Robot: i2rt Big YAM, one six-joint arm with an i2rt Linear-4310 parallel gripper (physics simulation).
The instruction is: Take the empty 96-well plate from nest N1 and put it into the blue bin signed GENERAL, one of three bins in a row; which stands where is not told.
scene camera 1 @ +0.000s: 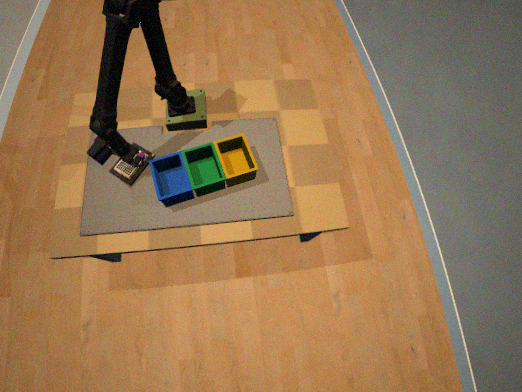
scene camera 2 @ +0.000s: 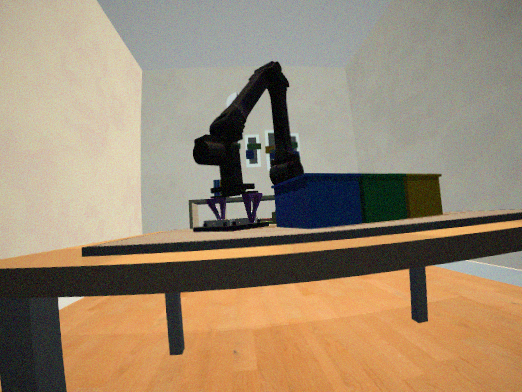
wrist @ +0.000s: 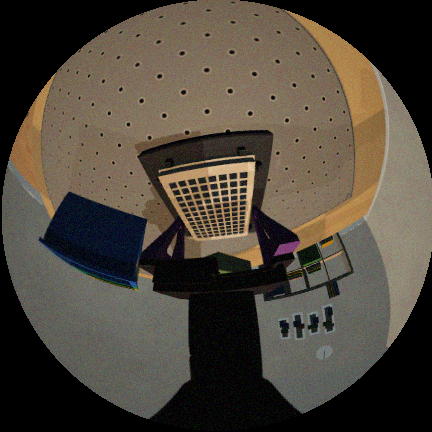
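Observation:
The pale 96-well plate lies flat in the dark nest on the grey mat. No nest label is legible. My gripper is open and points down, its purple fingers low at the two sides of the plate, with nothing gripped. Whether the fingertips touch the plate or nest cannot be told. The blue bin is the left one of the row in scene camera 1, close beside the nest. Its inside shows no object; no sign is legible.
The green bin and the yellow bin adjoin the blue bin in a row. The arm's green base block stands behind the mat. A shelf rack stands in the background.

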